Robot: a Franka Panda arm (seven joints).
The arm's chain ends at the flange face. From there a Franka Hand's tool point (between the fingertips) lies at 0.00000 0.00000 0.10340 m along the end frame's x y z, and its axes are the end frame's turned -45 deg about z.
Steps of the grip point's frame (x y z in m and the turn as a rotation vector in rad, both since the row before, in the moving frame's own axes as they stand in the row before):
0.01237 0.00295 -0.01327 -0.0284 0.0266 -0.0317
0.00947 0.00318 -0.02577 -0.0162 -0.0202 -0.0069
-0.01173 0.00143 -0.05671 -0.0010 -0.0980 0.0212
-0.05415 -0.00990 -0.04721 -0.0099 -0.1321 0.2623
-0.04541 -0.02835 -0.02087 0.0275 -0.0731 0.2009
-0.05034 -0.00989 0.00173 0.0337 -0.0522 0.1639
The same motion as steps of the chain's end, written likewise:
0.00681 -0.00673 -0.01319 -0.0013 0.0389 -0.0317
0.00923 -0.00711 -0.02574 -0.0257 -0.0028 -0.0069
-0.00013 0.00215 -0.05621 -0.0700 -0.0686 0.0212
-0.03513 0.02222 -0.04631 -0.1004 -0.0864 0.2623
-0.04452 0.00949 -0.02056 -0.0322 -0.0711 0.2009
-0.03623 0.02777 0.00193 -0.0131 -0.0607 0.1639

